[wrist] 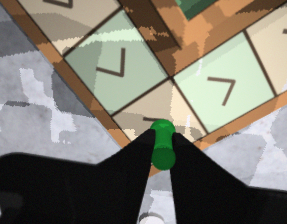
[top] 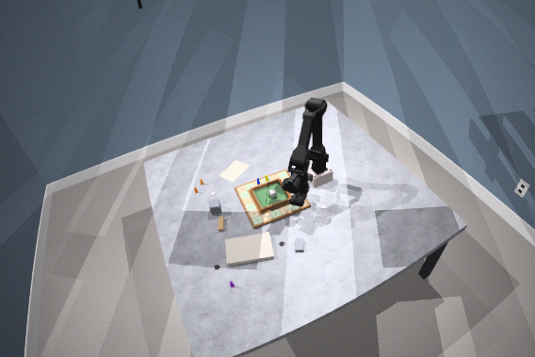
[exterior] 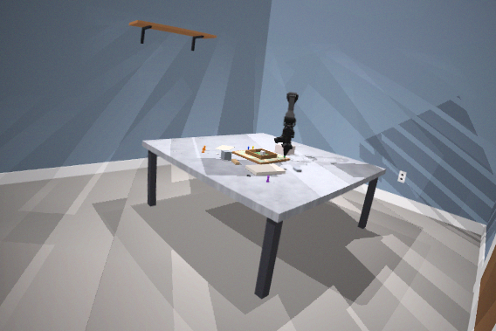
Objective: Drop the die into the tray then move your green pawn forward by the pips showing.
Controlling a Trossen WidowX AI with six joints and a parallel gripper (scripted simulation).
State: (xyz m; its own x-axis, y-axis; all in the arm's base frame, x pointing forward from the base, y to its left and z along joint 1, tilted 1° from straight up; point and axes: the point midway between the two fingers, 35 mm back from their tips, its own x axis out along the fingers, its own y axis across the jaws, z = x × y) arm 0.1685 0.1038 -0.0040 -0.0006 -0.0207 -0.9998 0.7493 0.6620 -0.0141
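Right now my gripper tip is 12 cm to the left of the white die and 9 cm short of it. The rest, counted from my gripper tip: green pawn 1 cm above; then green tray 12 cm to the right, 10 cm ahead, 2 cm below; then yellow pawn 23 cm to the right, 6 cm ahead.
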